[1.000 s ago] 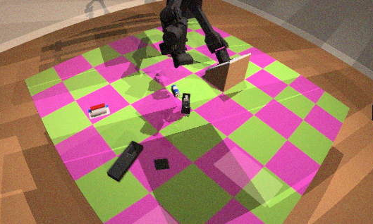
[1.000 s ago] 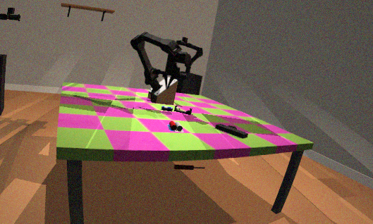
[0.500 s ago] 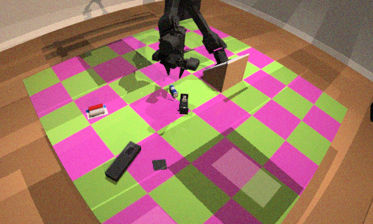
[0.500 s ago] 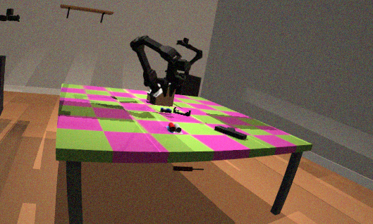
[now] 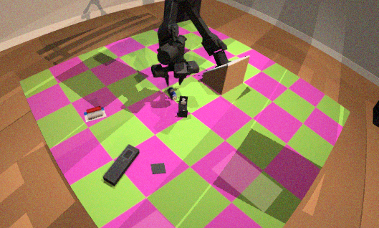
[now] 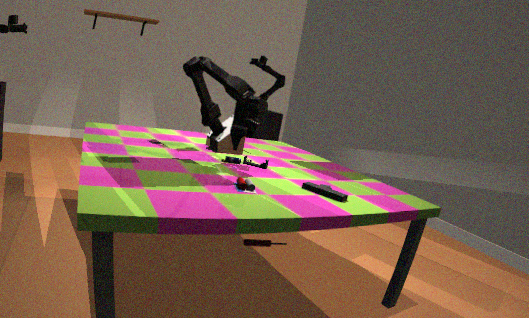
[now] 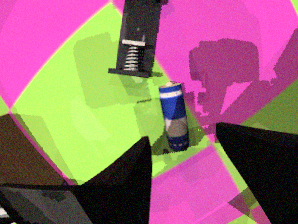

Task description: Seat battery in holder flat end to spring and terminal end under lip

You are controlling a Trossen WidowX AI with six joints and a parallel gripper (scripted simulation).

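The battery is 4 cm below my gripper tip. The rest, counted from my gripper tip: black battery door (32 cm ahead, 21 cm to the left, 5 cm below); black remote control (40 cm ahead, 11 cm to the left, 4 cm below); screwdriver (34 cm ahead, 24 cm below, 4 cm to the right).
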